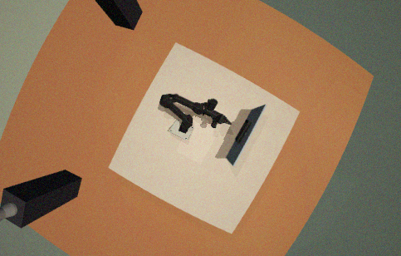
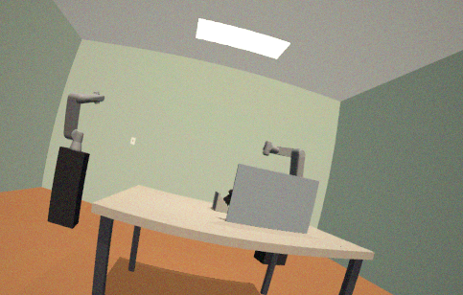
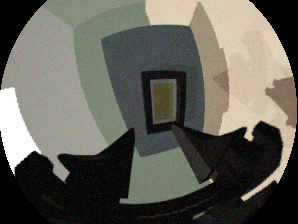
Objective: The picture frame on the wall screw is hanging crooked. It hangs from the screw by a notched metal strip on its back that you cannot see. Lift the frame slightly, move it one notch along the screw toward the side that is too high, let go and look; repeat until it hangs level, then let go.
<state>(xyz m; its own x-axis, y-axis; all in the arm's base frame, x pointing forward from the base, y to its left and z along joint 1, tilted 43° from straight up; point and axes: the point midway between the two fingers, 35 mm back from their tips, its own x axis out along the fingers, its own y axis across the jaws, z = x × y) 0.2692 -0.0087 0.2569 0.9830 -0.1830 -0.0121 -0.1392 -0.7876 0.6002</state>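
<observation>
My gripper tip is now 120 mm short of the picture frame, 10 mm to the left of it and 50 mm above it. The rest, counted from my gripper tip: blue-grey wall panel (130 mm ahead, 30 mm to the right, 70 mm below).
</observation>
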